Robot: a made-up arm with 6 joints. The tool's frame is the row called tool. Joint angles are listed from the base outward.
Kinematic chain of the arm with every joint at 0, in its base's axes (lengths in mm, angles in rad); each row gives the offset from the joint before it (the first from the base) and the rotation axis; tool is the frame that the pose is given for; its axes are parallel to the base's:
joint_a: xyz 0 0 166.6 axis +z
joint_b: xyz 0 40.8 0 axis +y
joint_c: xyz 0 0 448.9 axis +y
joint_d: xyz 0 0 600.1 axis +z
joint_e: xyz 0 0 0 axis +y
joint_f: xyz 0 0 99.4 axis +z
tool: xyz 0 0 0
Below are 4 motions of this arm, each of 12 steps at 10 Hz.
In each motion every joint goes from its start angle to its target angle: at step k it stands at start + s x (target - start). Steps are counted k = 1, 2, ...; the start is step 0. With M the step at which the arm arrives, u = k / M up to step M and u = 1 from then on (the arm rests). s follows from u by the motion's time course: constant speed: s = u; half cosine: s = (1 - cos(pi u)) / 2; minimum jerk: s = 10 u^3 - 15 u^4 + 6 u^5.
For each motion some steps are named. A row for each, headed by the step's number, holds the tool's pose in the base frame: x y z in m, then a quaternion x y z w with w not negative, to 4 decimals.
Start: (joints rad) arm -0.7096 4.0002 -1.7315 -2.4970 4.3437 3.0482
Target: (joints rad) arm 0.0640 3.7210 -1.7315 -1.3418 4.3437 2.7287
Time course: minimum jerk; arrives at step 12
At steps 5, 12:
5: 0.1685 0.0542 -0.5157 -0.1482 -0.7544 -0.5982 0.2258
12: 0.2694 0.1486 -0.4192 0.1166 -0.5625 -0.8125 0.0990

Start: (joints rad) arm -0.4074 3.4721 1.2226 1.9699 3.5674 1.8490
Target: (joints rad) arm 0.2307 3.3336 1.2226 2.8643 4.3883 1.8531
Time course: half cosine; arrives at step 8
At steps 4, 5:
4: -0.6504 0.0495 -0.2584 0.0997 0.4291 -0.4547 0.7740
5: -0.6543 -0.0251 -0.2614 0.0668 0.3324 -0.4752 0.8119

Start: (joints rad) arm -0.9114 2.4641 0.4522 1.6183 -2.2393 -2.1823
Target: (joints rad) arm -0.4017 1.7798 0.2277 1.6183 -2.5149 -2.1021
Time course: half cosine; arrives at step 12
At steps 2, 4, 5, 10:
2: 0.2570 -0.3654 -0.6861 -0.1952 -0.4036 0.6853 0.5740
4: 0.3783 -0.4234 -0.6113 -0.2518 -0.3767 0.7309 0.5104
5: 0.4601 -0.4462 -0.5524 -0.2903 -0.3607 0.7539 0.4662
10: 0.7993 -0.3931 -0.1976 -0.4763 -0.3083 0.7837 0.2529

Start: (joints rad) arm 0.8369 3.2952 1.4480 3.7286 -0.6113 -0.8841
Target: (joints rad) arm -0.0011 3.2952 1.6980 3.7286 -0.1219 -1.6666
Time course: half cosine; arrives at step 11
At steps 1, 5, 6, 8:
1: -0.5634 -0.4982 -0.2058 0.4732 0.1610 -0.8597 0.1051
5: -0.6941 -0.2890 -0.1498 -0.4844 -0.2024 0.8399 0.1380
6: -0.7208 -0.2072 -0.1306 -0.4874 -0.2174 0.8167 0.2194
8: -0.7423 -0.0546 -0.0963 -0.4918 -0.2451 0.7550 0.3580

